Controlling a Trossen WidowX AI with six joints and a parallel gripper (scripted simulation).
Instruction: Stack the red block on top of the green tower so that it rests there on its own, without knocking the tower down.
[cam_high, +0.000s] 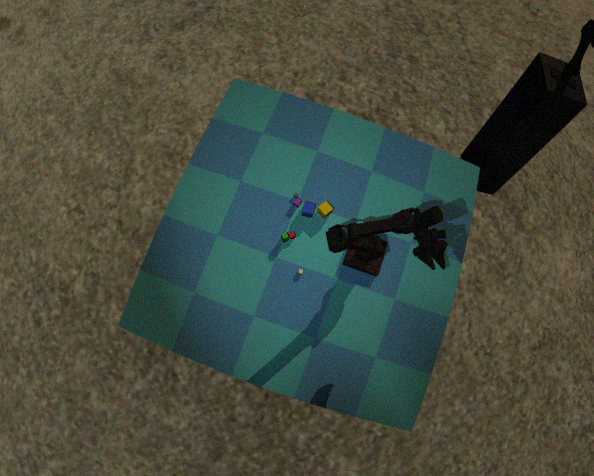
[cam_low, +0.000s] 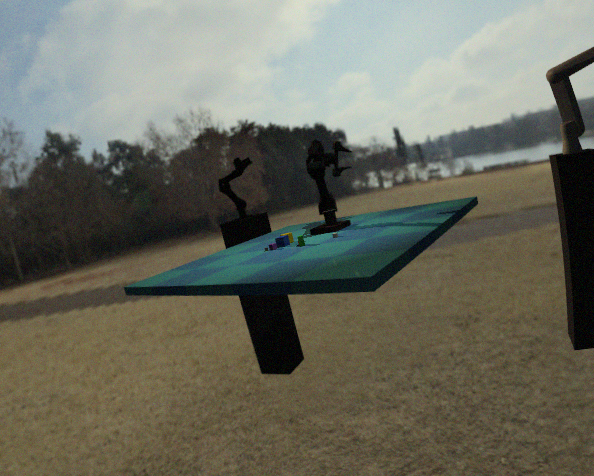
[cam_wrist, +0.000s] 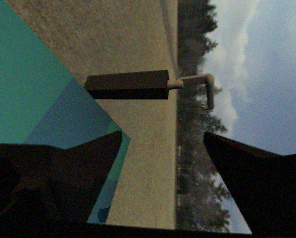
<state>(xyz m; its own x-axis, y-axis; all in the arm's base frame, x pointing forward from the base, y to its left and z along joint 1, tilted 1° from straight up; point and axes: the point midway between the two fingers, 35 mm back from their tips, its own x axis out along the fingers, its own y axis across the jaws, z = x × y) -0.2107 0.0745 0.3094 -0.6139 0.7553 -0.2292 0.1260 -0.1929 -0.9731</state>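
Right now my gripper tip is 540 mm short of the red block, 320 mm above it and 140 mm to the left of it. Round my gripper tip: purple block: 540 mm ahead, 310 mm below, 280 mm to the right; then blue block: 490 mm ahead, 300 mm below, 260 mm to the right; then yellow block: 420 mm ahead, 300 mm below, 270 mm to the right.
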